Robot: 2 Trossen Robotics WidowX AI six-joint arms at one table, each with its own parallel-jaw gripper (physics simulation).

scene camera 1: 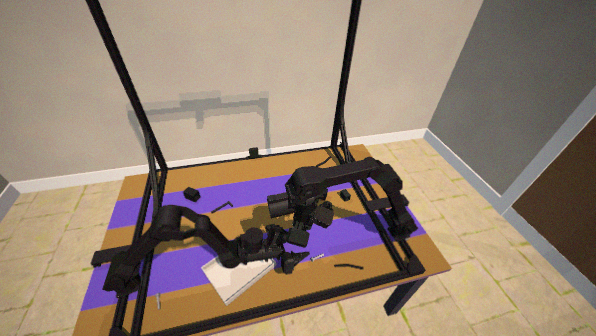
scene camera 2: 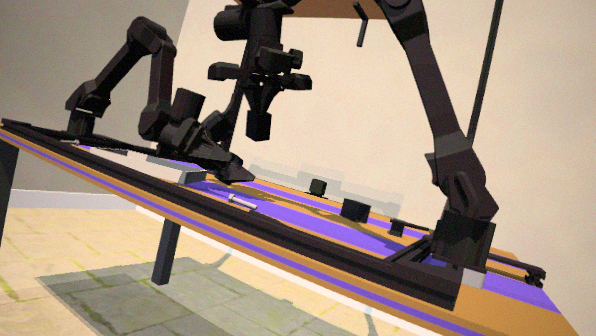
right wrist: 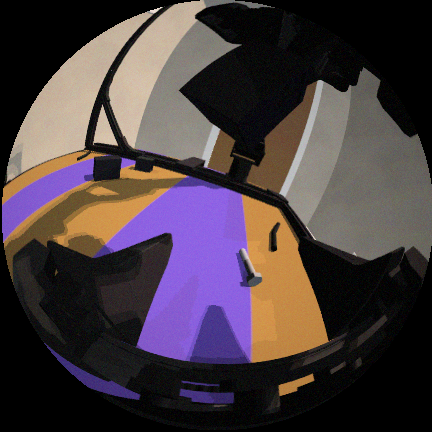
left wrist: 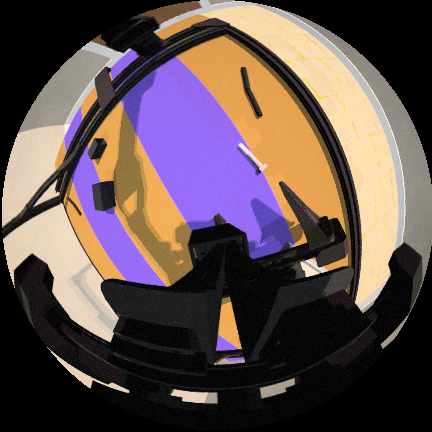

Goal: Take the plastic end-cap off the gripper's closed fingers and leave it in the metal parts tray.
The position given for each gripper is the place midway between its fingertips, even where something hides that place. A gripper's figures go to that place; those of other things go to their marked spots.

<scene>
The left gripper (scene camera 2: pixel 258 124) is 65 cm from the lens. The right gripper (scene camera 2: pixel 243 169) is 63 cm from the lens. A metal parts tray (scene camera 2: pixel 153 166) is 71 cm from the lens.
</scene>
